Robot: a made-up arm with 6 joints.
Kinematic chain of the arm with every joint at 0, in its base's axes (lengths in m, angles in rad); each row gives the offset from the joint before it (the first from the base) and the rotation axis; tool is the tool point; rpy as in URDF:
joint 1: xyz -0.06 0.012 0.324 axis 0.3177 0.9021 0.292
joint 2: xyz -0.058 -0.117 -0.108 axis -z
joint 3: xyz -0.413 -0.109 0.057 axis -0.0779 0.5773 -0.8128
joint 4: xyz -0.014 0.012 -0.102 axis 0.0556 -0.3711 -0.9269
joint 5: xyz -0.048 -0.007 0 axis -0.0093 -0.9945 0.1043
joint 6: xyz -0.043 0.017 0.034 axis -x
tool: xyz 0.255 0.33 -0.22 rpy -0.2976 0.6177 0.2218
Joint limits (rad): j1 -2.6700..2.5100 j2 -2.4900..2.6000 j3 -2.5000..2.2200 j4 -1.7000..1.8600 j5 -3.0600..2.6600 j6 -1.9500..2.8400
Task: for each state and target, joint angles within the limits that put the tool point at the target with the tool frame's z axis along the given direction. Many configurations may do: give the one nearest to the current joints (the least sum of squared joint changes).
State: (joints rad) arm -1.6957 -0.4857 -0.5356 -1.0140 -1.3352 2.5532
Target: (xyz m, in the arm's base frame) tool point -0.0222 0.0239 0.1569 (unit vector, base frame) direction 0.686 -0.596 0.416
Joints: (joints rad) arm -1.3383 -0.2367 -1.0167 -1.1565 -0.7884 2.7849
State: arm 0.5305 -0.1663 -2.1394 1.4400 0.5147 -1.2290
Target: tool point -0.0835 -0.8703 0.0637 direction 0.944 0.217 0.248
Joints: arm 0.1952 -1.0050 -2.2916 0.7762 0.7622 -1.6436
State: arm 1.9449 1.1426 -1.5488 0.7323 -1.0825 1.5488
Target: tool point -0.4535 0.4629 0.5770 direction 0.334 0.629 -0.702
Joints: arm 2.1404 1.7543 -2.0363 1.4700 -1.6250 0.8299
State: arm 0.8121 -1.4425 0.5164 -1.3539 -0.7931 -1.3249
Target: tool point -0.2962 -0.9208 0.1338 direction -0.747 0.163 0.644
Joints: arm 1.5106 -1.2918 0.2589 -1.7000 -1.1519 -0.8963
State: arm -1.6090 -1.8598 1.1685 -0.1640 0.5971 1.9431
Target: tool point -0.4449 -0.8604 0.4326 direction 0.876 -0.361 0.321
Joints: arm -1.3395 -1.4248 1.7204 0.4166 0.4249 1.6320
